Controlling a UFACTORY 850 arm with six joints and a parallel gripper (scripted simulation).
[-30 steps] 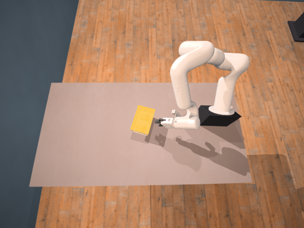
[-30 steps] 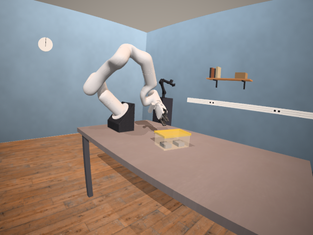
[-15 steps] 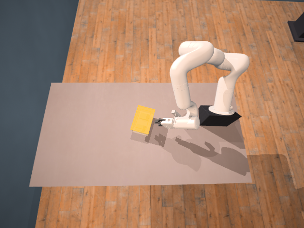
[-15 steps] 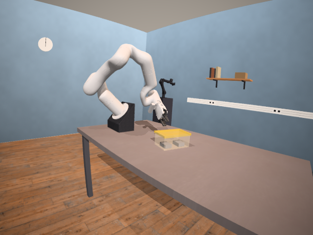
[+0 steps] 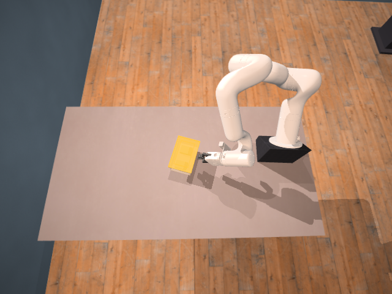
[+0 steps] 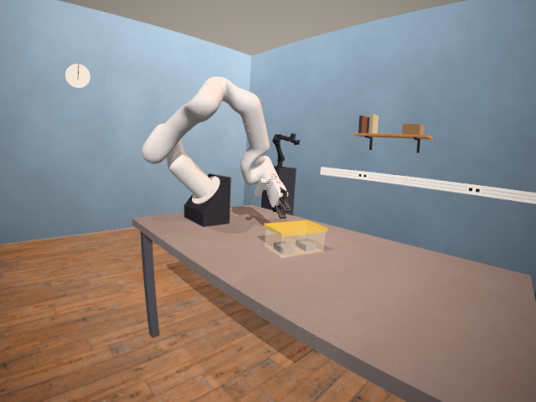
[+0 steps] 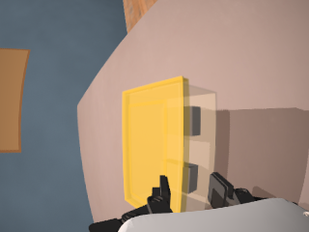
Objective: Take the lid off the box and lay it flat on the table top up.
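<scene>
Now: hand 11 cm short of the yellow lid, 4 cm to the left of it and 4 cm above it. Also, from my hand: clear box 11 cm ahead, 4 cm to the right, 9 cm below.
</scene>
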